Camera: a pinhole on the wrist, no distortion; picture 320 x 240 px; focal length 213.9 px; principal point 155.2 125.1 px. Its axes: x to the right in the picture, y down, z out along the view. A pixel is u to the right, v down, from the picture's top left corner.
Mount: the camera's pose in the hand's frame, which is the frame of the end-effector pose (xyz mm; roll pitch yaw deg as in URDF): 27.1 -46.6 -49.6 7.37 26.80 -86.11
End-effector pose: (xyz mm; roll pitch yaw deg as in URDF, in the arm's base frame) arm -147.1 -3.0 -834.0 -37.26 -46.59 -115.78
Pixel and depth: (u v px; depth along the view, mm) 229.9 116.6 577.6
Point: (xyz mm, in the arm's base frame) -98.9 479.5 -458.1
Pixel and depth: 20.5 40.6 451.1
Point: 280.1 245.8 -737.0
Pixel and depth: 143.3 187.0 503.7
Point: 24.8 216.7 -409.6
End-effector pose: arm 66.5 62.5 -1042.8 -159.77 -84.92 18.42
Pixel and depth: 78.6 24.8 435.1
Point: 277.6 378.7 -1297.9
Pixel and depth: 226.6 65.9 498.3
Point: 24.4 576.1 -1202.7
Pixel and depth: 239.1 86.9 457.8
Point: 6.4 550.1 -1139.7
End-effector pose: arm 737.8 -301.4 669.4 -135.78 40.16 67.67
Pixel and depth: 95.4 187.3 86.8
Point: 684.8 -234.0 653.9
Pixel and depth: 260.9 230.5 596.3
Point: 223.5 231.4 589.9
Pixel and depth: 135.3 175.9 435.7
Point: 359.7 -158.0 524.8
